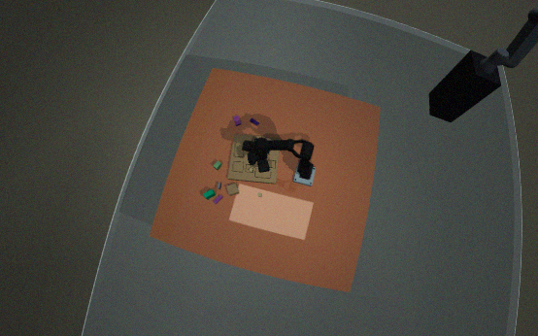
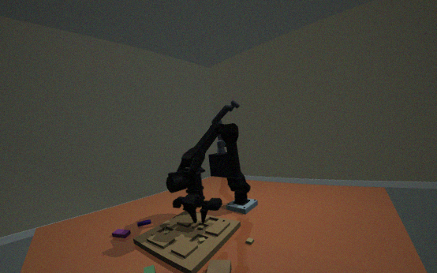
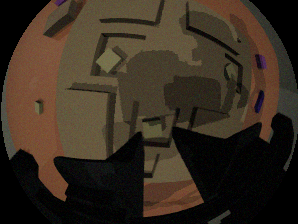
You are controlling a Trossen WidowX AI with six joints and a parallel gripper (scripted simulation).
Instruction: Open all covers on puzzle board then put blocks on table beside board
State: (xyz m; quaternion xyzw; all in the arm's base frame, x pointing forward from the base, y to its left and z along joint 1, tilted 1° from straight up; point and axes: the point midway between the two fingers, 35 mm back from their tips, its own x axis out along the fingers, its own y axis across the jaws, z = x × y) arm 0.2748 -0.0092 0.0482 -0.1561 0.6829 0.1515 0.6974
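Right now the tan puzzle board is 6 cm ahead of my gripper tip and 2 cm below it. From my gripper tip the other things lie so: dark purple block (25 cm to the right, 12 cm ahead, 3 cm below).
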